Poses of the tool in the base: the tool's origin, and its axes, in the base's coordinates. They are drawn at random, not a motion.
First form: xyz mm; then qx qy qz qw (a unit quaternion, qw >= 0).
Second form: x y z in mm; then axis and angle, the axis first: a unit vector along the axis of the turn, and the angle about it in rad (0 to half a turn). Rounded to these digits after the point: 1 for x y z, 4 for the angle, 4 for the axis.
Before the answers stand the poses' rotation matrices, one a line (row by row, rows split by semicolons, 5 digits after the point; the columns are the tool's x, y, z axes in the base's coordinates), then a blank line. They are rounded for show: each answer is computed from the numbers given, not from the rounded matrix.
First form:
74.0 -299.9 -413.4 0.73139 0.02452 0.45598 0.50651
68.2 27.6 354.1 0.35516 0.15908 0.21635 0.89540
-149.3 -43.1 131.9 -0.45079 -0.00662 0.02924 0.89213
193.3 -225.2 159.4 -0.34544 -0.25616 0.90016 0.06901
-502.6 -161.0 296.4 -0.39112 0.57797 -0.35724 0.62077
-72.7 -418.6 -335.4 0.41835 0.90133 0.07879 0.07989
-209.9 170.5 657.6 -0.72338 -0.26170 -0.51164 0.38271
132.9 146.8 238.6 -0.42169 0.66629 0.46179 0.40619
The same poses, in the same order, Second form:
0.58296 -0.42605 0.69184; 0.49778 -0.48569 -0.71855; 0.64216 0.76327 -0.07106
0.85577 -0.27444 0.43856; 0.50044 0.65411 -0.56719; -0.13120 0.70486 0.69711
0.99820 -0.04620 -0.03817; 0.05814 0.59187 0.80393; -0.01455 -0.80471 0.59349
-0.75182 0.05274 -0.65726; 0.30122 -0.85924 -0.41349; -0.58655 -0.50885 0.63011
0.07666 -0.00858 0.99702; -0.89564 0.43881 0.07264; -0.43813 -0.89854 0.02595
-0.63720 0.74155 0.20994; 0.76673 0.63755 0.07519; -0.07809 0.20887 -0.97482
0.33948 0.77023 0.53991; -0.01300 -0.57010 0.82148; 0.94052 -0.28589 -0.18352
-0.31438 -0.93708 0.15182; -0.18679 0.21786 0.95794; -0.93074 0.27280 -0.24352

74.0 -299.9 -413.4 0.8482 0.0284 0.5288 2.0793
68.2 27.6 354.1 0.7977 0.3573 0.4859 0.9229
-149.3 -43.1 131.9 -0.9978 -0.0147 0.0647 0.9375
193.3 -225.2 159.4 -0.3463 -0.2568 0.9023 3.0035
-502.6 -161.0 296.4 -0.4989 0.7372 -0.4557 1.8021
-72.7 -418.6 -335.4 0.4197 0.9042 0.0790 2.9816
-209.9 170.5 657.6 -0.7830 -0.2833 -0.5538 2.3561
132.9 146.8 238.6 -0.4615 0.7291 0.5054 2.3050

